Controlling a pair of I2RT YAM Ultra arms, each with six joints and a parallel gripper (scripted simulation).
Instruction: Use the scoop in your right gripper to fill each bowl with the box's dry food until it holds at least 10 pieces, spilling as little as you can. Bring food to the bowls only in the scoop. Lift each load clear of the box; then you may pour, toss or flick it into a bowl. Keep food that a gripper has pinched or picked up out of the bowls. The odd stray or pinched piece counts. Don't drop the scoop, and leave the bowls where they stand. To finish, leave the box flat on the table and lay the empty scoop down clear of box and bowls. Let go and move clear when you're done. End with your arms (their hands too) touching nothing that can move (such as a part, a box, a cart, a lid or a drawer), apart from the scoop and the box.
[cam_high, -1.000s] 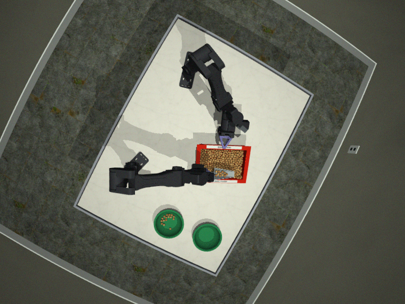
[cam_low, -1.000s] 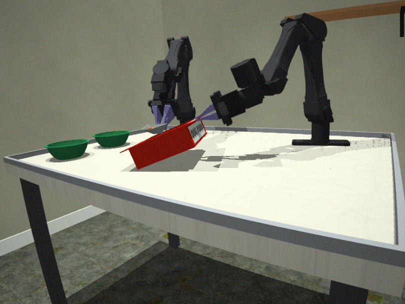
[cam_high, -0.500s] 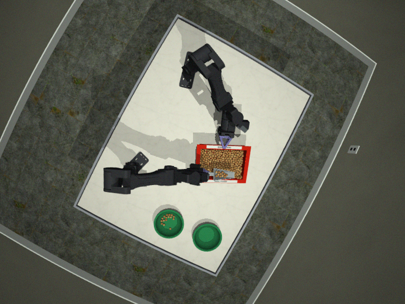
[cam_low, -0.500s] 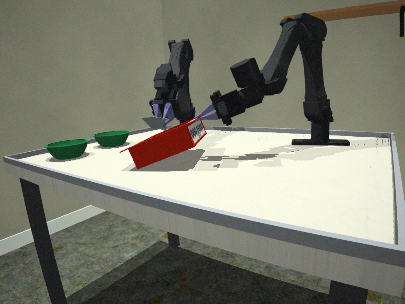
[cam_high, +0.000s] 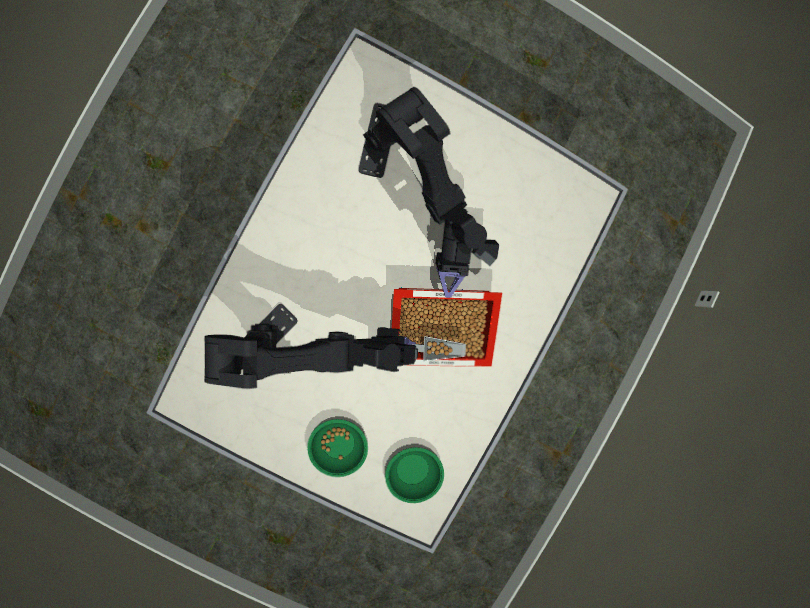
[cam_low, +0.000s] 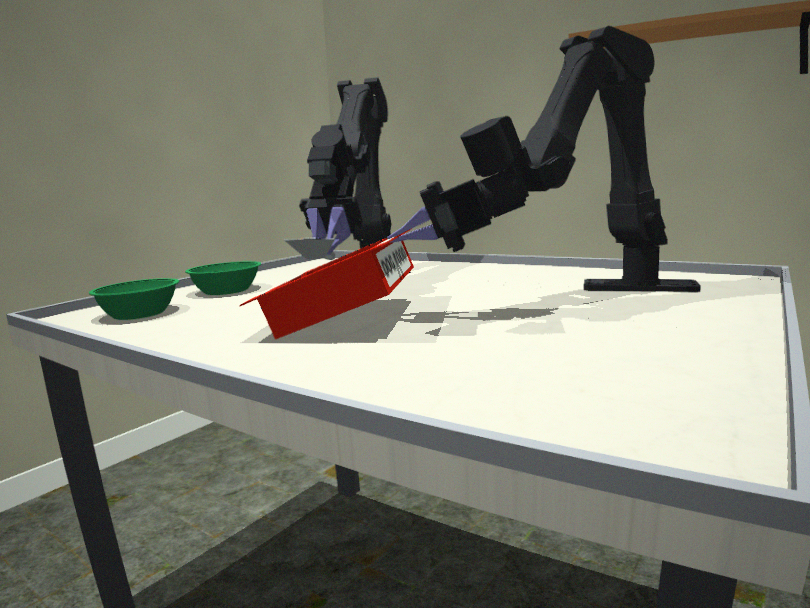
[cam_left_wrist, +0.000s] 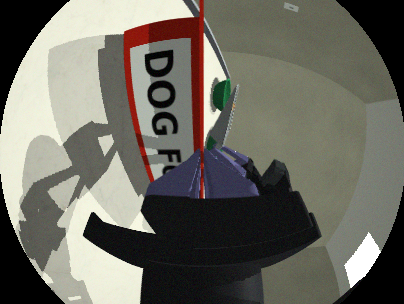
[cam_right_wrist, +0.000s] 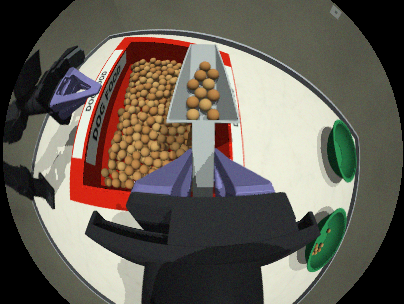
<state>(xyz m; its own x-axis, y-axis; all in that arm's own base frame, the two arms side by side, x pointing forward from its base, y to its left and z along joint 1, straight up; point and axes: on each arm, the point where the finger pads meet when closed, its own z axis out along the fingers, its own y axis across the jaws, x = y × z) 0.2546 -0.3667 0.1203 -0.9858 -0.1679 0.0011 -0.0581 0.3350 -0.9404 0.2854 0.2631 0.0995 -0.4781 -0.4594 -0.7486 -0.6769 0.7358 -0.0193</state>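
My right gripper is now 9 cm to the right of the box, 5 cm short of it and 3 cm above it. Round my right hand: grey scoop (4 cm ahead, 2 cm to the left, 1 cm above).
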